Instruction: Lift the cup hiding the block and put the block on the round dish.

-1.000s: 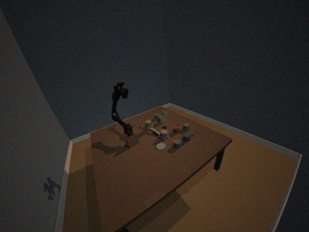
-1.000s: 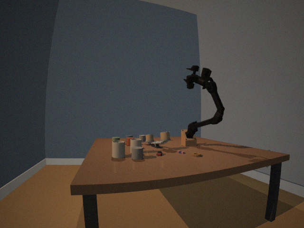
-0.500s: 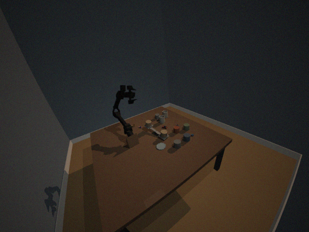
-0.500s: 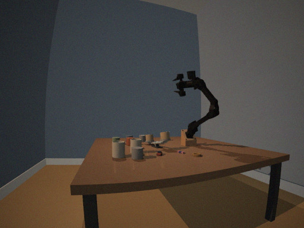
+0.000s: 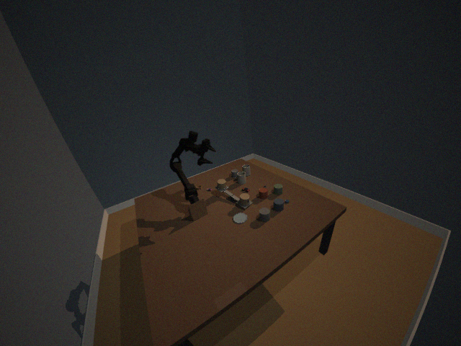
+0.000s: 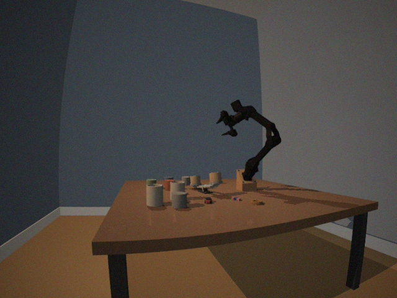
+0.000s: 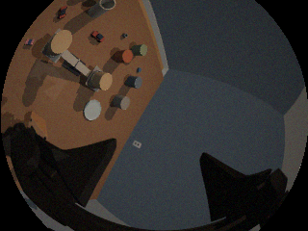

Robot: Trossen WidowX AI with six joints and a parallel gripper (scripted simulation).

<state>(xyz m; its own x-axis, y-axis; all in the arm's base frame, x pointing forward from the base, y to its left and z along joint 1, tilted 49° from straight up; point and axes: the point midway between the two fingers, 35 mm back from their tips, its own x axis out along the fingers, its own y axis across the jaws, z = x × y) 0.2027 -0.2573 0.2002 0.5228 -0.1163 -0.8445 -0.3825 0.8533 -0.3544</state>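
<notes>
The tan cup is 140 mm ahead of my gripper tip, 110 mm to the right of it and 360 mm below it. Round my gripper tip: small grey balance: 110 mm ahead, 40 mm to the left, 400 mm below; pale green block: 140 mm ahead, 90 mm to the right, 380 mm below; round dish: 30 mm ahead, 190 mm to the right, 420 mm below.
</notes>
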